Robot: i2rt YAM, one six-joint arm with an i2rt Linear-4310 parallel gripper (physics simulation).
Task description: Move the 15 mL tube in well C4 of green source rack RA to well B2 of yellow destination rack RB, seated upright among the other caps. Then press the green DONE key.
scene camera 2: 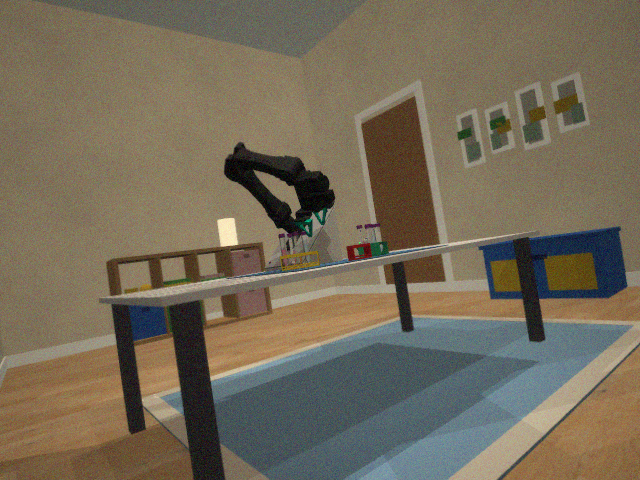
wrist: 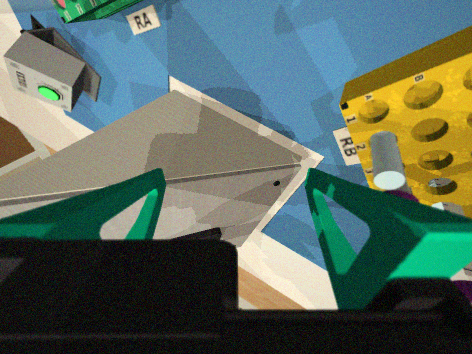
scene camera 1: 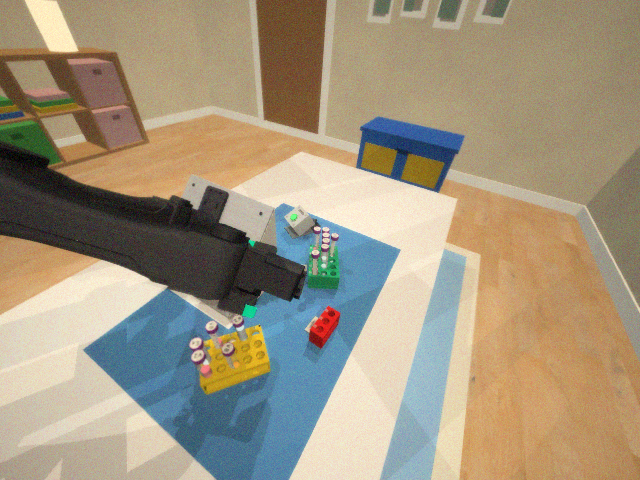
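Seen in the pictures: gripper, fingertip midpoint: (scene camera 2: pixel 316 230) (wrist: pixel 235 176); arm's base, link origin: (scene camera 1: pixel 206 224).
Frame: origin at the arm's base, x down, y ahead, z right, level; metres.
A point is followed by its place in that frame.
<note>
The green source rack RA (scene camera 1: pixel 323 282) {x 0.119, y 0.317, z -0.082 m} (scene camera 2: pixel 383 249) (wrist: pixel 92 10) {x 0.099, y 0.244, z -0.130 m} holds several purple-capped tubes; which one stands in C4 I cannot tell. The yellow destination rack RB (scene camera 1: pixel 235 382) {x 0.141, y 0.277, z 0.225 m} (wrist: pixel 405 69) {x 0.113, y 0.288, z 0.140 m} holds several purple-capped tubes toward one end. In the wrist view, well B2 (wrist: pixel 430 129) {x 0.141, y 0.253, z 0.195 m} looks empty, beside a tube (wrist: pixel 386 152) {x 0.070, y 0.254, z 0.154 m} in column A. My gripper (scene camera 2: pixel 316 229) {x 0.020, y 0.221, z 0.077 m} (wrist: pixel 235 176) {x 0.020, y 0.221, z 0.077 m} is open and empty, high above the grey plate between the racks. In scene camera 1 the arm hides most of its fingers. The green DONE key (scene camera 1: pixel 293 217) {x 0.080, y 0.112, z -0.249 m} (wrist: pixel 49 93) {x 0.080, y 0.113, z -0.249 m} is on a grey box.
A small red rack (scene camera 1: pixel 324 328) (scene camera 2: pixel 358 252) stands on the blue mat (scene camera 1: pixel 361 268) {x 0.146, y 0.385, z -0.215 m}, near RA and on the side away from the arm. The grey plate (scene camera 1: pixel 242 204) {x -0.063, y 0.083, z -0.057 m} (wrist: pixel 220 120) {x 0.135, y 0.168, z 0.008 m} lies under the arm. The grey key box (scene camera 1: pixel 303 223) {x 0.091, y 0.151, z -0.251 m} (wrist: pixel 47 57) {x 0.103, y 0.154, z -0.257 m} stands beside RA.
</note>
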